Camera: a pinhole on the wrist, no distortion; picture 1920 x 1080 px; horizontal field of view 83.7 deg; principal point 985.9 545.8 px. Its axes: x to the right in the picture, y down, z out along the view. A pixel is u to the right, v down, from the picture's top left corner.
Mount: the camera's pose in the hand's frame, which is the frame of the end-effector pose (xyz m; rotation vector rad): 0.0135 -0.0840 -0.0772 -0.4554 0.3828 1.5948
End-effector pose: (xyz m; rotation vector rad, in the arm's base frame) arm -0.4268 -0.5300 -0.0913 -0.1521 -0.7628 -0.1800
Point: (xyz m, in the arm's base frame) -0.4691 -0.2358 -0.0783
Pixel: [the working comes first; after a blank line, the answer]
In the camera's frame: 0.2253 0.0343 0.3355

1706 655
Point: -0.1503 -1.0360 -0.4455
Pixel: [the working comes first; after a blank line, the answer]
In the camera's frame: -0.0435 0.0469 -0.5613

behind the camera
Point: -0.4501 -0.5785 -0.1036
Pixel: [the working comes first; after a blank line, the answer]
In the camera's frame: -0.0079 0.0289 0.0825

883 922
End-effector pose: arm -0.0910 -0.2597 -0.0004 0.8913 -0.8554 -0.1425
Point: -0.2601 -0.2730 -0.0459
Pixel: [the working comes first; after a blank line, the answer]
In the camera's frame: -0.0197 0.1365 0.2132

outside the picture
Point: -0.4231 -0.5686 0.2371
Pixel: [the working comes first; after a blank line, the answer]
In the camera's frame: -0.1819 -0.0678 0.5681

643 418
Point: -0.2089 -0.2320 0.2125
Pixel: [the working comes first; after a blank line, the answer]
In the camera's frame: 0.1355 -0.0487 0.3259

1431 386
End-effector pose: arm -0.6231 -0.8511 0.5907 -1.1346 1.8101 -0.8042
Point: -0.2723 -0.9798 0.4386
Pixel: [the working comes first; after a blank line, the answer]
In the camera's frame: -0.2176 -0.0805 0.4133

422 337
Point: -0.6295 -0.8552 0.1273
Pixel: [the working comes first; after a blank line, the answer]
In the camera's frame: 0.2591 -0.1779 0.4710

1576 141
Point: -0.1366 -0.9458 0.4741
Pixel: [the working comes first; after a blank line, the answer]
In the camera's frame: -0.3247 -0.0029 0.4710

247 539
